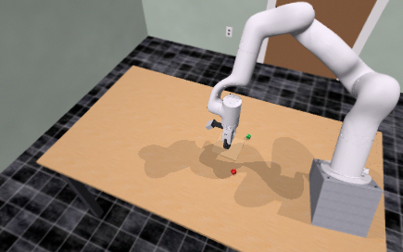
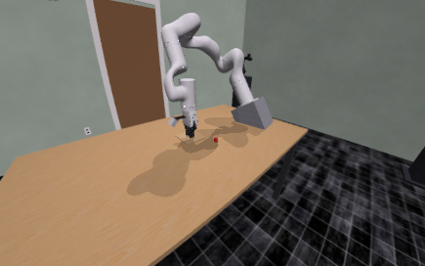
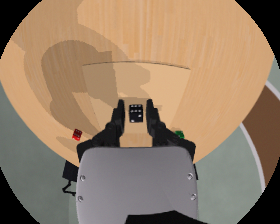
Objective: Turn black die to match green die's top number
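Right now the black die is 1 cm behind my hand and 1 cm below it. Also, from my hand: green die (8 cm behind, 10 cm to the right, 2 cm below); then red die (9 cm behind, 14 cm to the left, 2 cm below); then tan mat (2 cm below).
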